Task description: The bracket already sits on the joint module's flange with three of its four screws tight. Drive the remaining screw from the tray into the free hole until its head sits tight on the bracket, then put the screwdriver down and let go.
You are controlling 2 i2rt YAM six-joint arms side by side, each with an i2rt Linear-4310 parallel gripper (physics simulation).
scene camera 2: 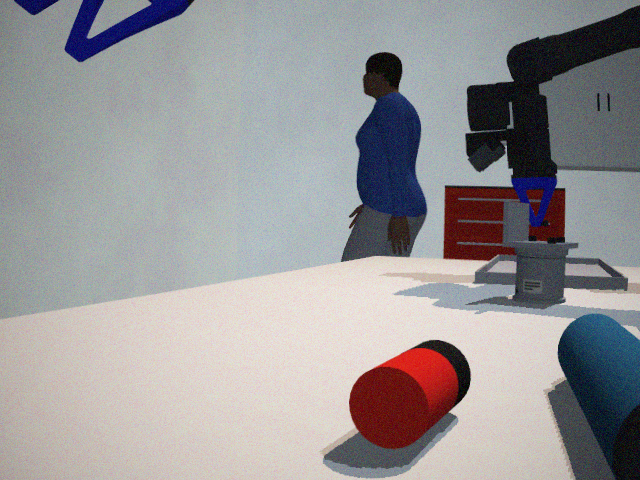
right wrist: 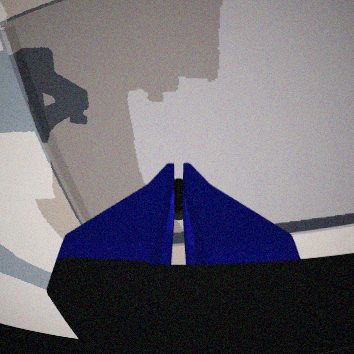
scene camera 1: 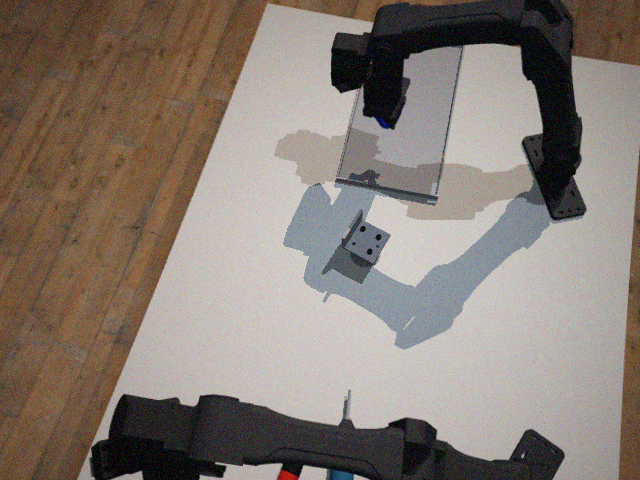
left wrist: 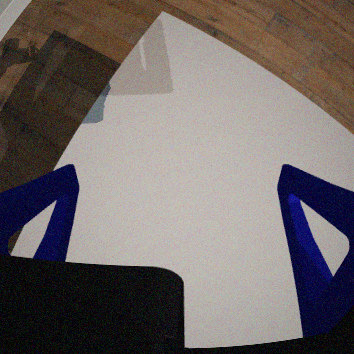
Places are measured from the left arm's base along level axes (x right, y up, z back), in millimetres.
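Pixels of known places: left gripper, fingertip midpoint: [scene camera 2: 50, 35] [left wrist: 177, 175]; right gripper, fingertip midpoint: [scene camera 2: 536, 226] [right wrist: 178, 174] [scene camera 1: 385, 126]; right arm's base, link origin: [scene camera 1: 552, 175].
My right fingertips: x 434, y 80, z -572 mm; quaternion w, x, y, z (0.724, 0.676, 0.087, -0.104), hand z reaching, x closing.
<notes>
Ahead of a thing's pixels: the offset from my right fingertips to its top centre. "spot": to the spot under its first point.
The grey bracket [scene camera 1: 368, 238] [scene camera 2: 515, 222] sits on the joint module {dx -230, dy -16, dz +113 mm} [scene camera 2: 540, 273], its tall plate upright. Three black screw heads show on it, and a free hole {dx -249, dy -20, dz +97 mm} [scene camera 1: 354, 243] shows near the tall plate's side. My right gripper [scene camera 1: 386, 124] [scene camera 2: 537, 223] [right wrist: 178, 174] is shut on a small black screw {dx +3, dy +12, dz +9 mm} [right wrist: 178, 199] [scene camera 2: 545, 223] and holds it above the tray [scene camera 1: 387, 191] [scene camera 2: 597, 283] [right wrist: 320, 220]. My left gripper [left wrist: 177, 175] is open and empty, high above the table. A blue-handled tool {spot: dx -598, dy -40, dz +320 mm} [scene camera 1: 341, 474] [scene camera 2: 602, 356] with a thin metal shaft lies under the left arm.
A red and black cylindrical handle {spot: dx -651, dy -46, dz +246 mm} [scene camera 1: 288, 473] [scene camera 2: 408, 392] lies beside the blue one. The left arm [scene camera 1: 310, 439] spans over both in scene camera 1. A person [scene camera 2: 390, 149] stands behind the table, near a red drawer cabinet [scene camera 2: 473, 227].
</notes>
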